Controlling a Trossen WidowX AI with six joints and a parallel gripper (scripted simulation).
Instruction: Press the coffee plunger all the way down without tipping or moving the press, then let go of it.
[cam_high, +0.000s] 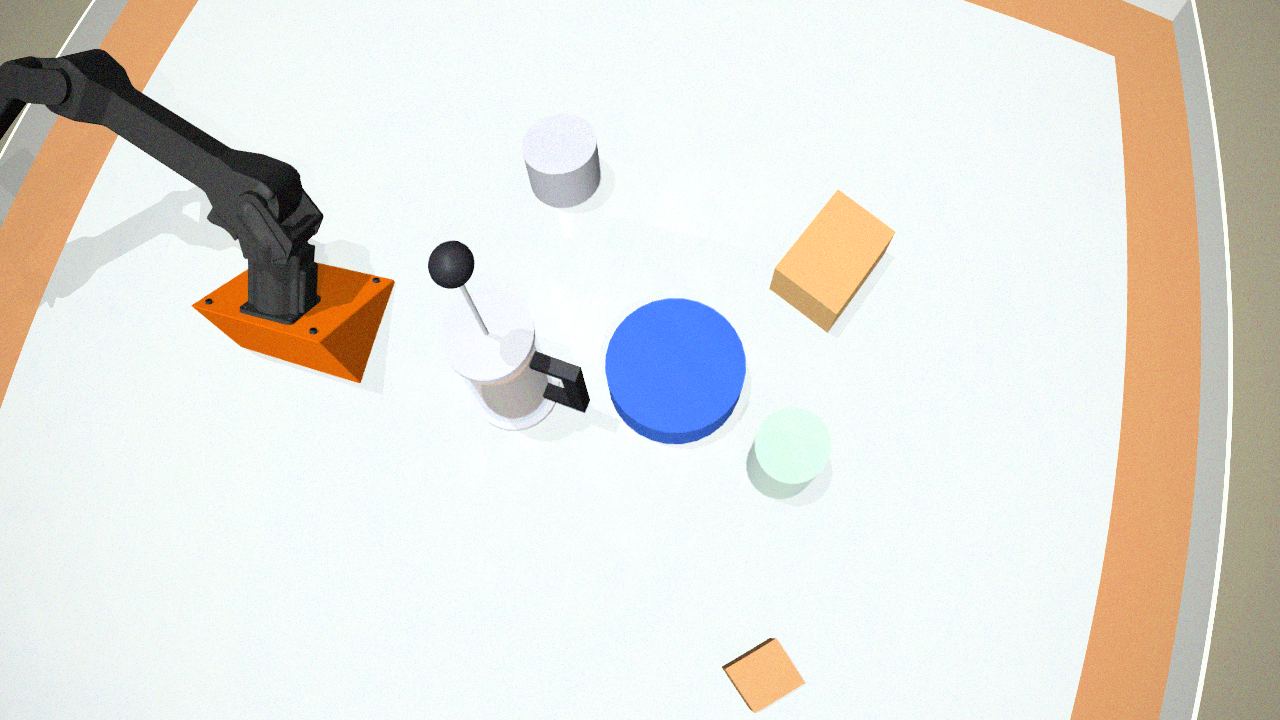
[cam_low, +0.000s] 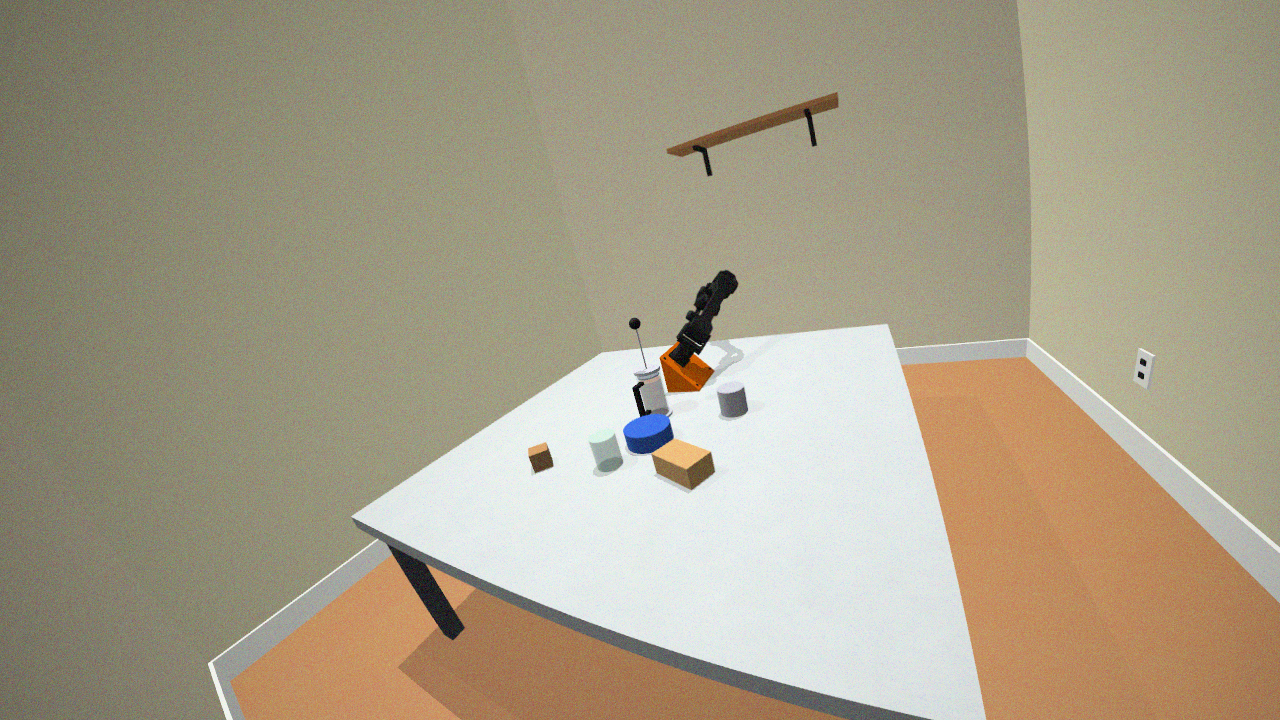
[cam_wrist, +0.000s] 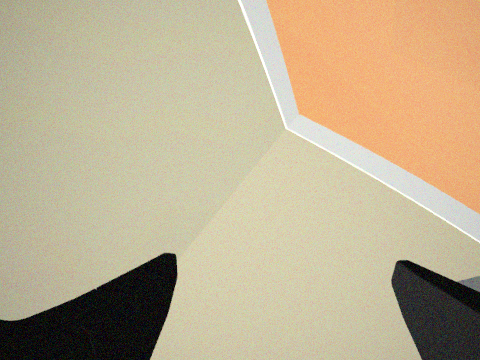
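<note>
Right now the coffee press is 870 mm ahead of my gripper tip, 160 mm to the left of it and 20 mm above it. Round my gripper tip: blue disc: 990 mm ahead, 210 mm to the left, 90 mm below; grey cylinder: 840 mm ahead, 390 mm to the left, 80 mm below; pale green cylinder: 1100 mm ahead, 150 mm to the left, 80 mm below.
</note>
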